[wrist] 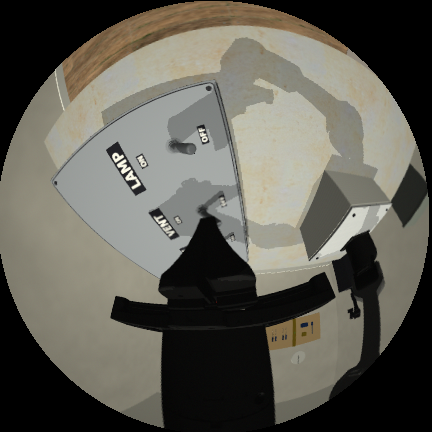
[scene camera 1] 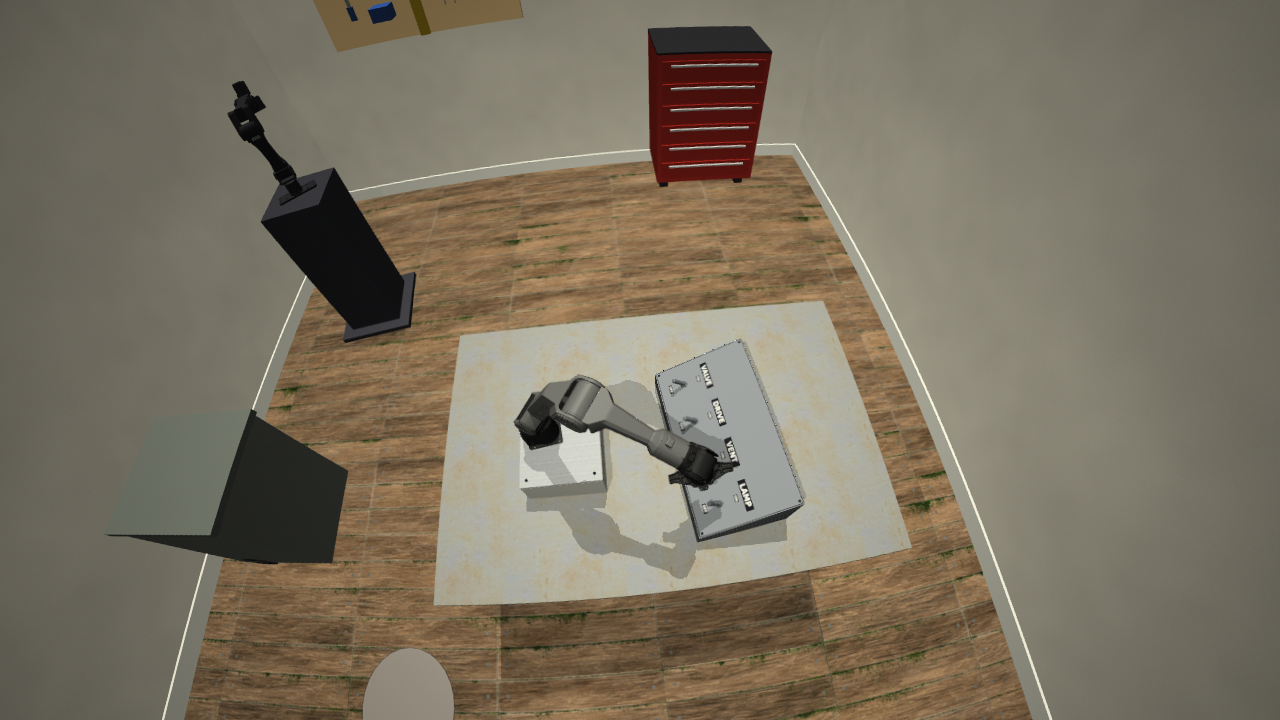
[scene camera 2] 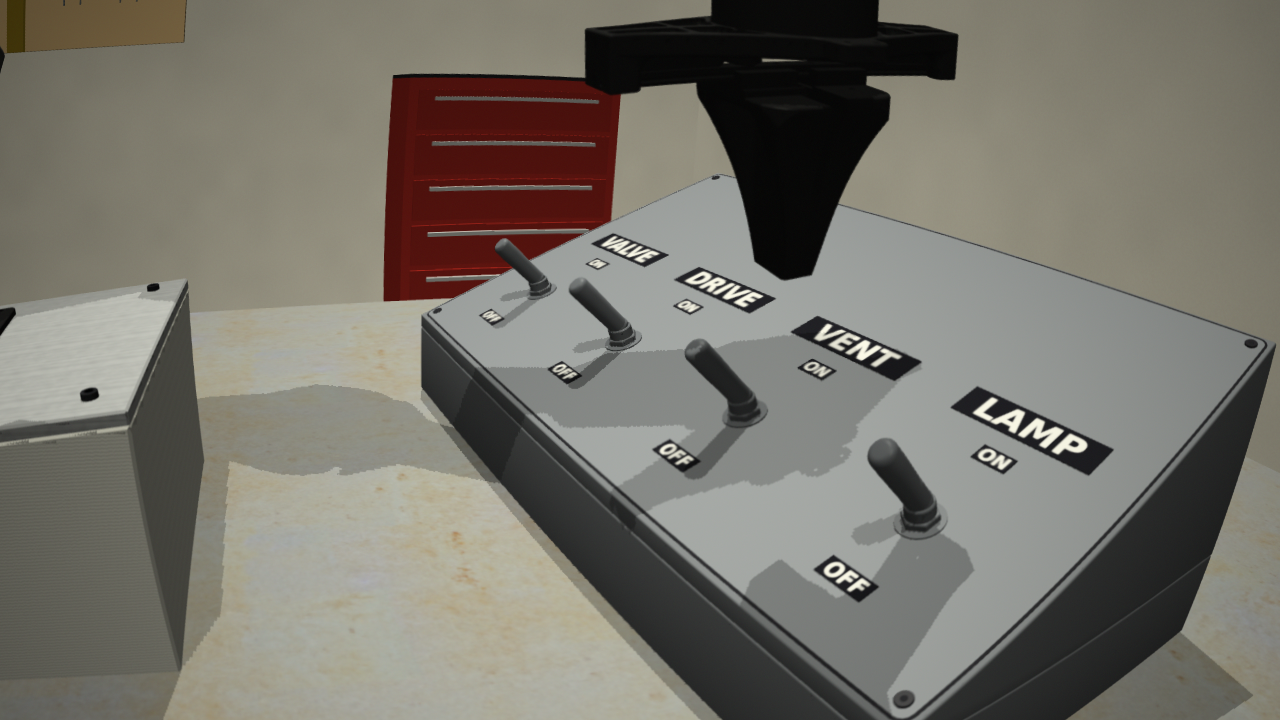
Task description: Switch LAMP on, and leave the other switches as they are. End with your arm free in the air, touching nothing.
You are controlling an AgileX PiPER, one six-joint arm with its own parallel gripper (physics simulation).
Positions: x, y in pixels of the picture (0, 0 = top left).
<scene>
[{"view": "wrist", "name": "gripper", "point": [209, 224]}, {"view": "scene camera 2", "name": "gripper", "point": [783, 267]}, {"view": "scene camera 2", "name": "lamp lever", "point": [887, 459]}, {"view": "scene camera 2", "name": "drive lever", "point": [581, 289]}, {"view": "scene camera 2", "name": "valve lever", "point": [504, 248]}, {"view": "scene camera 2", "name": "vent lever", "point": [699, 353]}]
</scene>
